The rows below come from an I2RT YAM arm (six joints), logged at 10 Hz.
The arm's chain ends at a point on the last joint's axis. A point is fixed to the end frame.
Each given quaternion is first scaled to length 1.
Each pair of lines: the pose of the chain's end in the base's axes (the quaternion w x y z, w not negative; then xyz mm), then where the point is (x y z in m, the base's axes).
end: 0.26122, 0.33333, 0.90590, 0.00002, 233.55, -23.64, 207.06
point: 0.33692 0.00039 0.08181
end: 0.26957, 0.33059, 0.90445, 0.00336, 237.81, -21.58, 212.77
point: 0.34329 0.00293 0.08938
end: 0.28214, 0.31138, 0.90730, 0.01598, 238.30, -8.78, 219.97
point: 0.34622 0.02086 0.09986
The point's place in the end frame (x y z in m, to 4 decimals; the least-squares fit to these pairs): 0.0075 0.0593 0.1529
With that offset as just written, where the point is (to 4 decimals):
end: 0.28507, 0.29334, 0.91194, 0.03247, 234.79, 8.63, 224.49
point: 0.3428 0.0452 0.1064
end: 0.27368, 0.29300, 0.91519, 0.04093, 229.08, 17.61, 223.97
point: 0.3347 0.0577 0.1049
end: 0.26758, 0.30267, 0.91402, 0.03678, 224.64, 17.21, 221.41
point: 0.3294 0.0553 0.1009
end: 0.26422, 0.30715, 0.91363, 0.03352, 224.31, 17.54, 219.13
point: 0.3285 0.0544 0.0977
